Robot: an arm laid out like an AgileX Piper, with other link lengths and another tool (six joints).
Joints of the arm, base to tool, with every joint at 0 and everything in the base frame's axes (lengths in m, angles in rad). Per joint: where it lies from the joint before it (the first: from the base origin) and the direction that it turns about. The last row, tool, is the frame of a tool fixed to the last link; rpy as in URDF.
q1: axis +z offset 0 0 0.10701
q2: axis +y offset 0 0 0
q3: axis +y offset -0.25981 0 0.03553
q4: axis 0.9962 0 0.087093 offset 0.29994 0 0.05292
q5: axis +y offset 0 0 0
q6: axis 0.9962 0 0.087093 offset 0.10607 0 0.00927
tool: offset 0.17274 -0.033 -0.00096 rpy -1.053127 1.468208 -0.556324
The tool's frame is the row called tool.
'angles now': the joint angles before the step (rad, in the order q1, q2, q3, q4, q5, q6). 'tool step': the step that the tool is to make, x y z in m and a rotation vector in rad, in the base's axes. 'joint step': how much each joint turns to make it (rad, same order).
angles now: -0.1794 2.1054 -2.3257 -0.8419 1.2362 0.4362
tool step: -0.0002 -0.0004 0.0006 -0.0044 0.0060 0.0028
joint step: 0.0000 -0.0003 0.0005 -0.0020 0.0000 -0.0069
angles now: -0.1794 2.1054 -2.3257 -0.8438 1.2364 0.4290
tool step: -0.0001 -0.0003 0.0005 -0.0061 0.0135 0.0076
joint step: 0.0000 -0.0003 0.0005 -0.0003 0.0007 -0.0164
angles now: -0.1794 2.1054 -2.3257 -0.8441 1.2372 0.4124
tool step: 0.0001 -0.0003 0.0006 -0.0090 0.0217 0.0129
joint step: 0.0000 0.0000 0.0000 0.0006 0.0011 -0.0270
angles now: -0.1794 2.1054 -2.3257 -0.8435 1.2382 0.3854
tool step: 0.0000 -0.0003 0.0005 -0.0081 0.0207 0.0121
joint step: -0.0002 -0.0002 0.0002 0.0010 0.0012 -0.0257
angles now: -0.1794 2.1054 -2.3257 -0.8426 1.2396 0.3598
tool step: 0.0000 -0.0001 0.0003 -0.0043 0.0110 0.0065
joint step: 0.0000 -0.0002 0.0002 0.0005 0.0007 -0.0137
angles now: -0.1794 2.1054 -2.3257 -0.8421 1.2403 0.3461
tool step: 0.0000 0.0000 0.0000 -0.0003 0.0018 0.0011
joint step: -0.0001 0.0001 -0.0003 0.0006 0.0003 -0.0025
